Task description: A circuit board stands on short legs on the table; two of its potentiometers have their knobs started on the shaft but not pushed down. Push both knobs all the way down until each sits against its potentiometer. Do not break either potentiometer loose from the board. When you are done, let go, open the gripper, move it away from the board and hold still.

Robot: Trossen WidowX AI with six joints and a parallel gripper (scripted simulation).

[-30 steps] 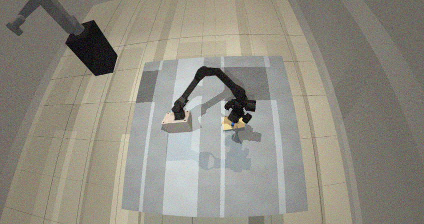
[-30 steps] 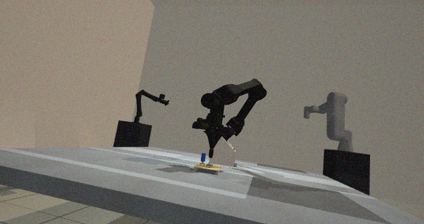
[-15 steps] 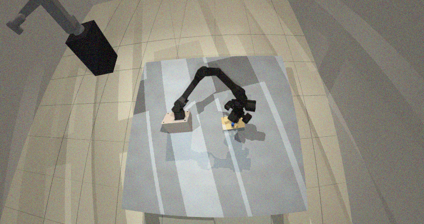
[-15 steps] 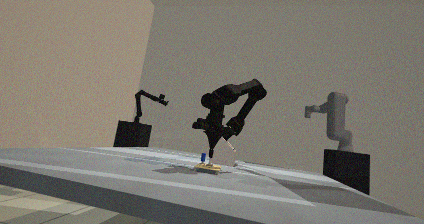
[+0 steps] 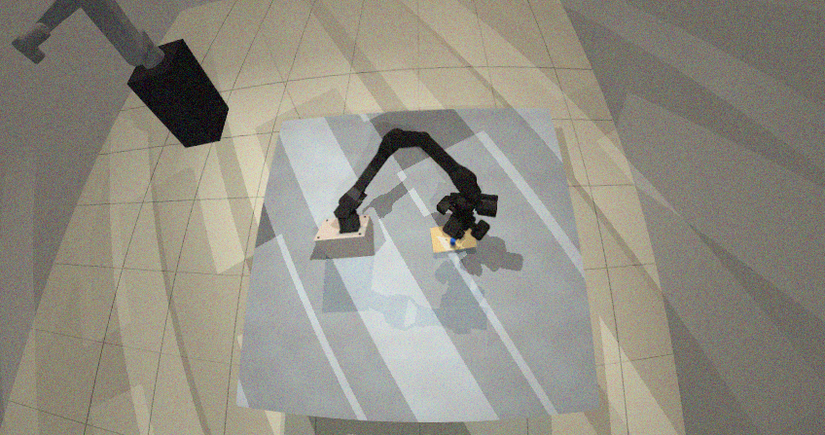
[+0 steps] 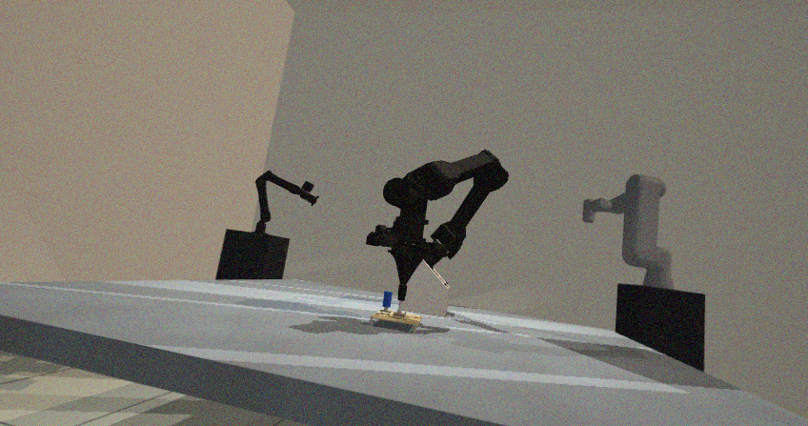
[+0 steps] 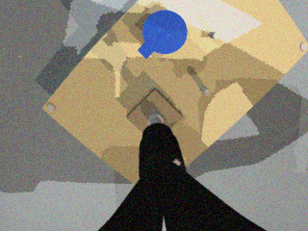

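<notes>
My gripper tip is 40 mm above the blue knob, 30 mm to the left of it and 30 mm past it.
</notes>
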